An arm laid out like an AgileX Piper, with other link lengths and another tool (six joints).
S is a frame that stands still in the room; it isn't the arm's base.
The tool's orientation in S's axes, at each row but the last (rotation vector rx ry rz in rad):
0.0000, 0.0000, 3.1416
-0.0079, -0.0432, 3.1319
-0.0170, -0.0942, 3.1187
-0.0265, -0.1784, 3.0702
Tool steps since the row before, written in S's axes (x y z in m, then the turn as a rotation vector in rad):
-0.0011, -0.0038, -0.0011, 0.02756, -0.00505, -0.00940
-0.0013, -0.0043, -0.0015, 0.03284, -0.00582, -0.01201
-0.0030, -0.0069, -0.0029, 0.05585, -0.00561, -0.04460
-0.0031, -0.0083, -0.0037, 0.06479, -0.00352, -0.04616
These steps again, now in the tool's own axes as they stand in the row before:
0.0011, 0.0038, -0.0011, -0.02756, 0.00505, -0.00940
0.0013, 0.0044, -0.0014, -0.03283, 0.00584, -0.01201
0.0029, 0.0071, -0.0024, -0.05550, 0.00712, -0.04482
0.0026, 0.0089, -0.0027, -0.06426, 0.00465, -0.04680

